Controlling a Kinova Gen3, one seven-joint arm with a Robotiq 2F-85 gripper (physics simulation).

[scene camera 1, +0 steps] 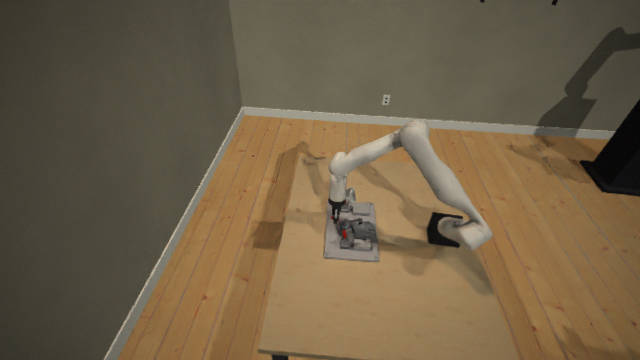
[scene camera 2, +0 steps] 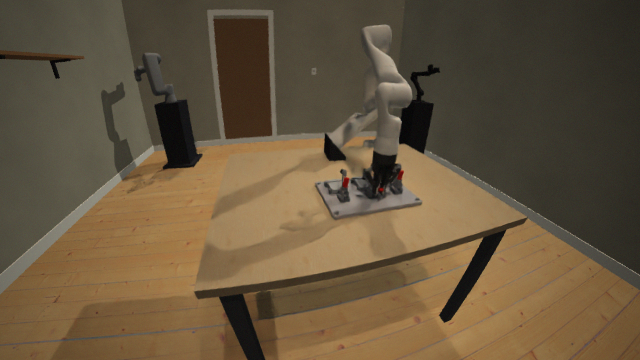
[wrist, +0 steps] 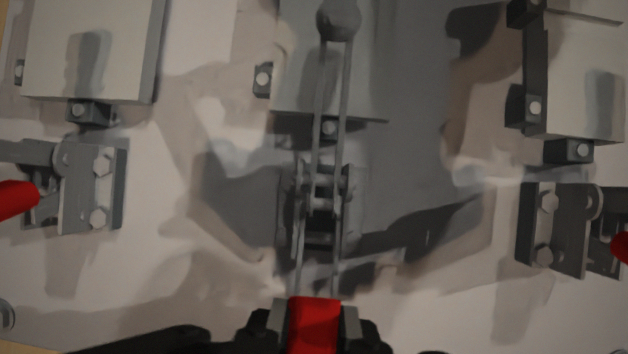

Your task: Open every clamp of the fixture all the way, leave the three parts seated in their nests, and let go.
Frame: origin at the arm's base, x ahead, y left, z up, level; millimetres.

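Seen in the pictures: gripper, fingertip midpoint: (scene camera 1: 335, 221) (scene camera 2: 378, 194) (wrist: 312, 326); arm's base, origin of the base link: (scene camera 1: 448, 227) (scene camera 2: 333, 143).
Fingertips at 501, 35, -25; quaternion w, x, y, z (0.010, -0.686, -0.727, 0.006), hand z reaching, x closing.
Offsets run from my fingertips to a thing's middle, as dx, dy, dz. "pt": to the spot under its first point. Level surfaces: height alone.
My gripper (scene camera 1: 335, 219) (scene camera 2: 381, 192) (wrist: 312, 326) is shut on the red handle of the middle clamp {pt -51, -3, -26} (wrist: 325, 192). That clamp's long arm and round tip {pt -103, -9, +36} (wrist: 339, 20) reach over the middle part {-127, -11, -21} (wrist: 295, 92); the tip's height above it is hard to tell. The left clamp {pt -16, -121, -4} (scene camera 2: 343, 195) (wrist: 80, 190) and the right clamp {pt -37, +97, -2} (scene camera 2: 397, 187) (wrist: 572, 225) stand with their red handles up; the left one's arm is upright in scene camera 2. The left part {-113, -120, -18} (wrist: 90, 55) and the right part {-126, +100, -16} (wrist: 582, 85) lie against their stop blocks. The handle's lower portion is hidden by the fingers.
The grey baseplate {-75, -6, -39} (scene camera 1: 334, 252) (scene camera 2: 367, 206) (wrist: 430, 325) lies on the wooden table {dz -47} (scene camera 1: 390, 310) (scene camera 2: 270, 250). The outer clamps stand on either side of my gripper. The robot's black base block (scene camera 1: 436, 237) (scene camera 2: 334, 150) is beyond the fixture.
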